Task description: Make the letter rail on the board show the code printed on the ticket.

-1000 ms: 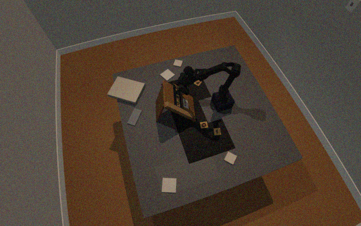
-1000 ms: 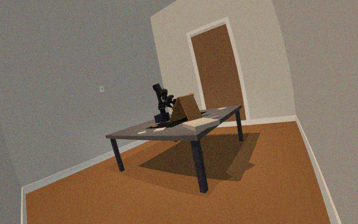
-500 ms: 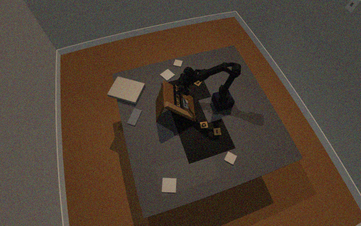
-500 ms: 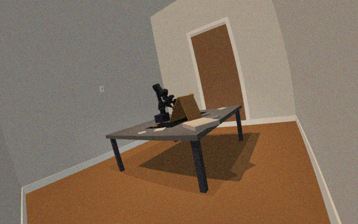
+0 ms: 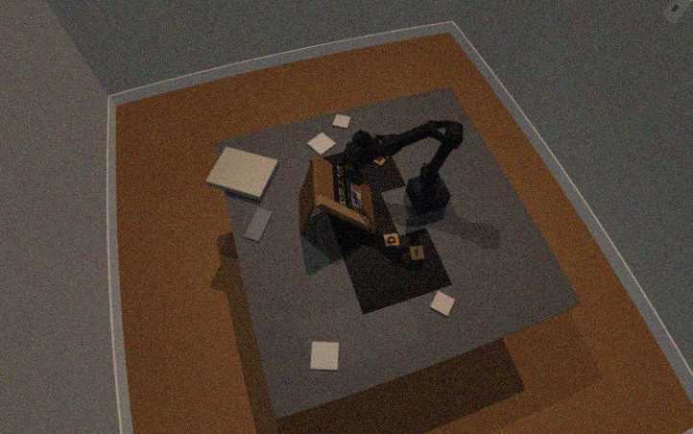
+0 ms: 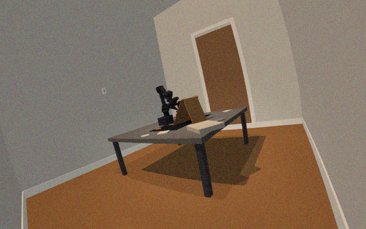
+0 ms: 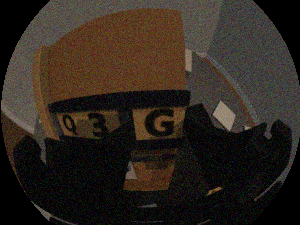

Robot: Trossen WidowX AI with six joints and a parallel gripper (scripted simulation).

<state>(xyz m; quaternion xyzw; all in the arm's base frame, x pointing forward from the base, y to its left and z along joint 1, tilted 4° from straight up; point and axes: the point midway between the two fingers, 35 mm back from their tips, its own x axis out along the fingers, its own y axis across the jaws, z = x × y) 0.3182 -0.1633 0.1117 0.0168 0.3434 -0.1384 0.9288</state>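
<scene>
Now: the white ticket 10 cm to the left of my gripper tip, 8 cm below it and 4 cm behind it. From my gripper tip the other things lie so: black mat: 17 cm to the left, 17 cm below, 14 cm behind; then grey slab: 38 cm ahead, 17 cm below, 3 cm to the left; then letter tile: 25 cm behind, 17 cm below, 12 cm to the right.
</scene>
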